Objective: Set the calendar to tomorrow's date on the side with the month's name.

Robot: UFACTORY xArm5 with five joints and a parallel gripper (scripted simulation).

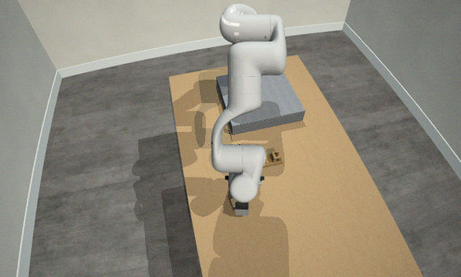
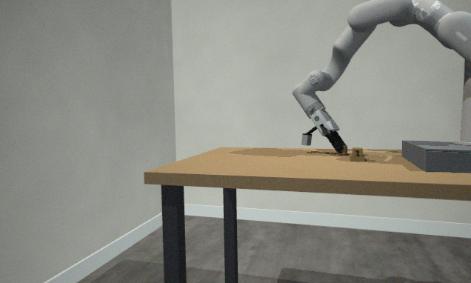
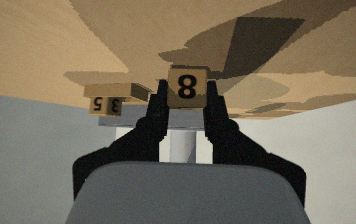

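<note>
Right now the wooden cube is 1 cm behind my hand and 2 cm below it. The rest, counted from my hand: wooden tray (5 cm behind, 12 cm to the left, 3 cm below).
</note>
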